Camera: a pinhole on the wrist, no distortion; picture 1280 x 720 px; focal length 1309.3 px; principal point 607.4 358.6 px. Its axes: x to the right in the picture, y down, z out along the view. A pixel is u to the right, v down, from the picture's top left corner.
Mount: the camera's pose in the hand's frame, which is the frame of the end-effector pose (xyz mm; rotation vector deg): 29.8 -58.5 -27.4 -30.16 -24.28 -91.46
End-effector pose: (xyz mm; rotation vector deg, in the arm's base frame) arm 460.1 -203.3 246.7 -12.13 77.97 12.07
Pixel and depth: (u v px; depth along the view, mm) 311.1 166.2 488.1
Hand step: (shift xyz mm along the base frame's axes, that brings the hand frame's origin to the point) 212.8 386.6 47.5
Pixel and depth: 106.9 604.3 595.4
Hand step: 227.9 530.2 -147.5
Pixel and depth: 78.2 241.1 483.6
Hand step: 151.8 435.4 3.6
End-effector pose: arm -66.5 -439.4 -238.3 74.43 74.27 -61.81
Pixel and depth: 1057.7 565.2 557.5
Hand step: 118.0 -506.7 -221.2
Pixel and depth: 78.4 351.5 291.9
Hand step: 210.9 -128.9 -69.2
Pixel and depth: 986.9 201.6 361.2
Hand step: 76.9 -323.6 -53.5
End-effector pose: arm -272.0 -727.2 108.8 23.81 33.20 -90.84
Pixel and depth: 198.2 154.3 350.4
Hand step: 245.3 -136.1 127.7
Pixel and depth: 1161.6 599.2 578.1
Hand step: 80.7 -483.8 362.7
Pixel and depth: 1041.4 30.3 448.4
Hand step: 117.9 -214.6 366.8
